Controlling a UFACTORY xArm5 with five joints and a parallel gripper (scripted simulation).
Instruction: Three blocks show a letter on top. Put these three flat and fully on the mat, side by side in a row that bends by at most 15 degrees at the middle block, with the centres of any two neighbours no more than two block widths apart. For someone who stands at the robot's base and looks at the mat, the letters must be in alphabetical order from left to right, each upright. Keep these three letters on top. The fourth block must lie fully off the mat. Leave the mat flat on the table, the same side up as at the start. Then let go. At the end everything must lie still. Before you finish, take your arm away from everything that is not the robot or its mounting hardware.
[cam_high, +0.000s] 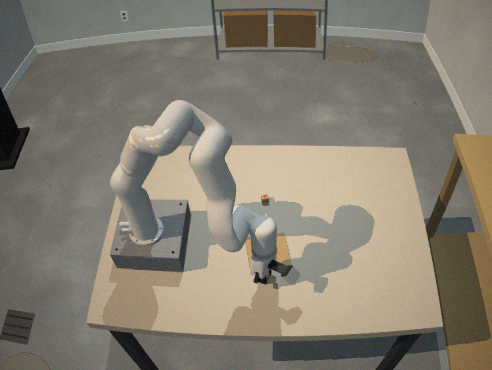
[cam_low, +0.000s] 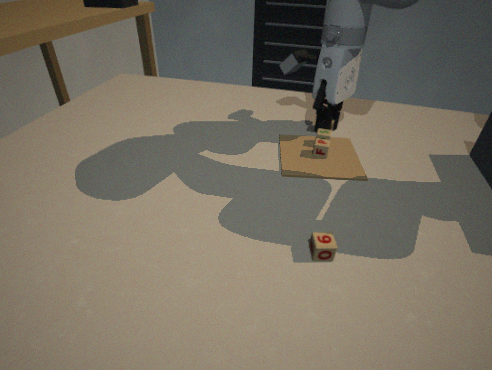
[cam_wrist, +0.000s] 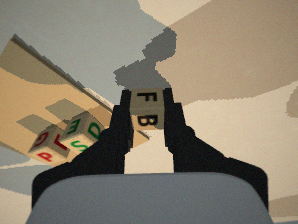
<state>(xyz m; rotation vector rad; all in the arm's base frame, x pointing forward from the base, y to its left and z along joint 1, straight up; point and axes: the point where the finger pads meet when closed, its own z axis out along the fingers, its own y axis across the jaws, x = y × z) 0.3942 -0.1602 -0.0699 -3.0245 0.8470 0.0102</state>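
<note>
Now: hand 110 mm to the right of the tan mat, 20 mm short of it and 20 mm above it. Round my hand: green-marked block (60 mm to the left, 10 mm below, 10 mm ahead); red-marked block (340 mm to the left, 30 mm ahead, 10 mm below).
</note>
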